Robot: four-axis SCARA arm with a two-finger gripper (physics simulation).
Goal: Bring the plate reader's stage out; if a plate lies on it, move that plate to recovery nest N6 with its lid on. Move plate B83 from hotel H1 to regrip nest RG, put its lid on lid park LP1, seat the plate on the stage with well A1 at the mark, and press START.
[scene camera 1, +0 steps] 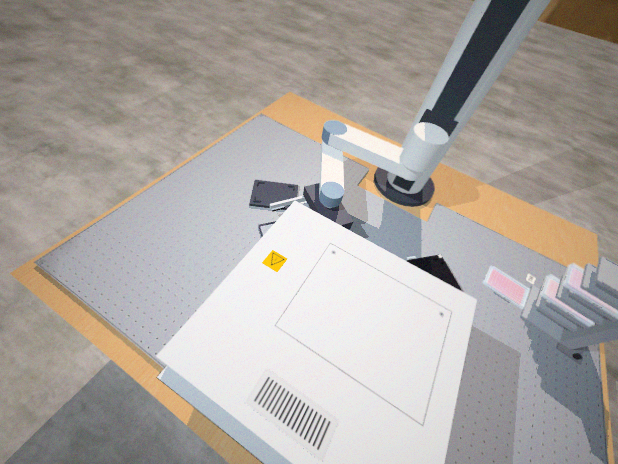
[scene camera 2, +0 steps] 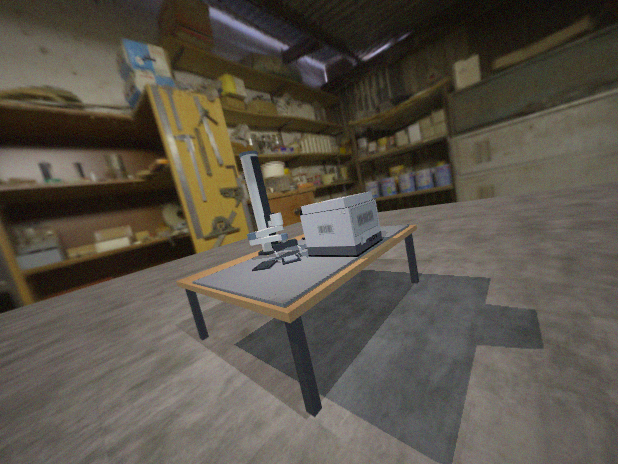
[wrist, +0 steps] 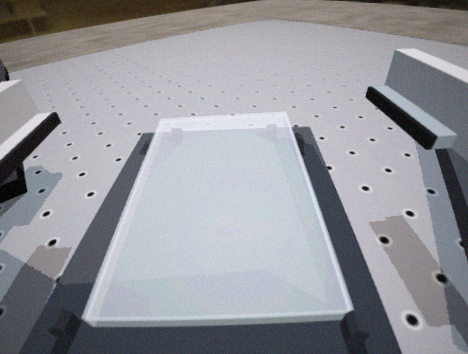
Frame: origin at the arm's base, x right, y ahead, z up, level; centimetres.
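Seen in the pictures: gripper, fingertip midpoint: (scene camera 2: 289, 252) (wrist: 210, 84); arm's base, origin of the base link: (scene camera 1: 402, 183) (scene camera 2: 271, 251).
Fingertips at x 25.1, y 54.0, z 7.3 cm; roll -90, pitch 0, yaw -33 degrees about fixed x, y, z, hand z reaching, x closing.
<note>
Pixels of each thing's top centre, then the offset from my fingertips to it. "*": a spot on its surface instead. Level surfaces: height alone.
- clear lid, middle of its top: (wrist: 219, 174) dy -1.2, dx -0.8, dz -3.8 cm
- white plate reader, middle of its top: (scene camera 1: 338, 321) (scene camera 2: 336, 198) dy +26.2, dx -28.4, dz +28.7 cm
- black part, surface spot: (scene camera 1: 435, 270) * dy -15.6, dx -47.0, dz -0.1 cm
- pink plate, middle of its top: (scene camera 1: 507, 285) dy -28.8, dx -70.1, dz -4.6 cm
- hotel, surface spot: (scene camera 1: 575, 335) * dy -20.3, dx -86.6, dz -0.7 cm
- perforated deck, its level: dz -6.0 cm
A clear lid (wrist: 220, 215) lies flat on a dark nest (wrist: 345, 240) with corner posts in the wrist view. My gripper (wrist: 210, 84) is open wide and empty, with one finger out to each side of the lid and apart from it. In scene camera 1 the white plate reader (scene camera 1: 310, 320) (scene camera 2: 332, 225) hides one finger and part of the nest below the gripper. A black part (scene camera 1: 435, 270) shows behind the reader; I cannot tell whether it is the stage. A pink plate (scene camera 1: 507, 286) lies near the hotel (scene camera 1: 575, 335), which holds pink plates. Labels and START cannot be read.
Another dark nest (scene camera 1: 274, 194) (scene camera 2: 265, 265) stands close beside the gripper. The arm's column (scene camera 1: 470, 65) (scene camera 2: 257, 195) rises from a round base at the table's back edge. The tall reader body stands close to the gripper. A wooden rim (scene camera 1: 100, 402) borders the perforated deck (scene camera 1: 125, 260).
</note>
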